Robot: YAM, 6 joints.
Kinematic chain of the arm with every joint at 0, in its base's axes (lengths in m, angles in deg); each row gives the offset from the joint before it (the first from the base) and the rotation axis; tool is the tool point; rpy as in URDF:
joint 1: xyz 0 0 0.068 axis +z
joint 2: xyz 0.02 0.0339 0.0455 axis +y
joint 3: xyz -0.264 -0.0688 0 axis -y
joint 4: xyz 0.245 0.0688 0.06 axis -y
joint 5: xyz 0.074 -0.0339 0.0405 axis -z
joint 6: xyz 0.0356 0 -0.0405 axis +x
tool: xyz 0 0 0 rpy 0 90 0
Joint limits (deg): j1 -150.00..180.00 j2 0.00..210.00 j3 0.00..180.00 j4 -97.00..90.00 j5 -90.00..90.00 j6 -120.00..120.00
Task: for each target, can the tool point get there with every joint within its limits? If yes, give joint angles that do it. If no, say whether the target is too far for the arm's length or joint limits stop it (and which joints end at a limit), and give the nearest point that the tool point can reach.
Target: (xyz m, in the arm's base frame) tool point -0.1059 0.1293 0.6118
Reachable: yes | joints 117.59 75.05 119.77 -25.30 -72.46 -96.81
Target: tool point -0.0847 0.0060 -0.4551
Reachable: no: joint limits stop it (at a limit: joint 2) | nearest point -0.1213 0.0086 -0.3573 | short by 0.104 m
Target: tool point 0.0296 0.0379 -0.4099
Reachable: no: joint limits stop it (at a limit: joint 2) | nearest point 0.0515 0.0659 -0.3405 | short by 0.078 m
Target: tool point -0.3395 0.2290 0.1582
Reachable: yes | joints 142.07 115.07 57.88 44.51 -52.15 49.23
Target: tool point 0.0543 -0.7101 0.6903
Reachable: no: too far | nearest point 0.0382 -0.4993 0.5141 | short by 0.275 m
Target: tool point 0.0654 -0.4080 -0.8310
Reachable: no: too far | nearest point 0.0507 -0.3164 -0.3731 | short by 0.467 m
